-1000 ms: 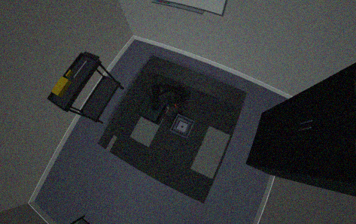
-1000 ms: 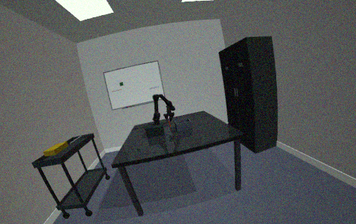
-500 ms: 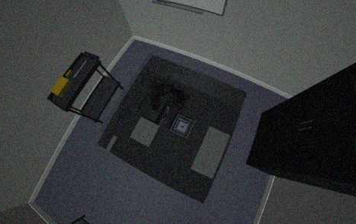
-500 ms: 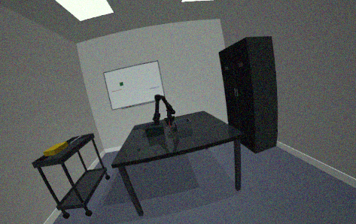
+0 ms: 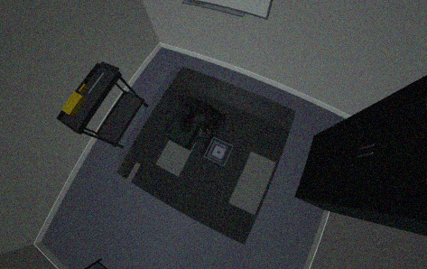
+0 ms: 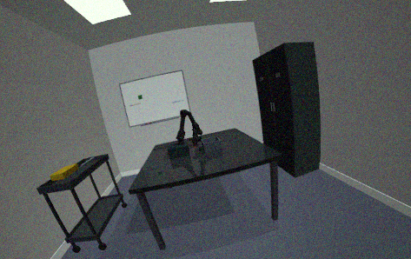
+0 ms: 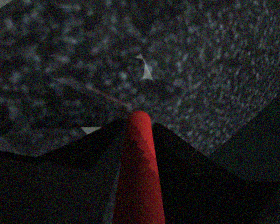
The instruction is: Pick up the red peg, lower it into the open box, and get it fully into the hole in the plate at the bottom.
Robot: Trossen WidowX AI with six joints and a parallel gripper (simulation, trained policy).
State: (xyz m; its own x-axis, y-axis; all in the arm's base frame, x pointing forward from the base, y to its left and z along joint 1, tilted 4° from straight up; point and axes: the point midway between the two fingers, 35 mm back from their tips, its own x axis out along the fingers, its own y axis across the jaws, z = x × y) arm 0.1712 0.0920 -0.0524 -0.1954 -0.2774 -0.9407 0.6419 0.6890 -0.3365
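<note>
Now: the pale plate 17 cm ahead of my gripper tip, 17 cm to the right of it and 4 cm above it. From my gripper tip the other things lie so: red peg 1 cm ahead, 1 cm to the left, 3 cm above; grey box 17 cm ahead, 17 cm to the right, 2 cm above.
</note>
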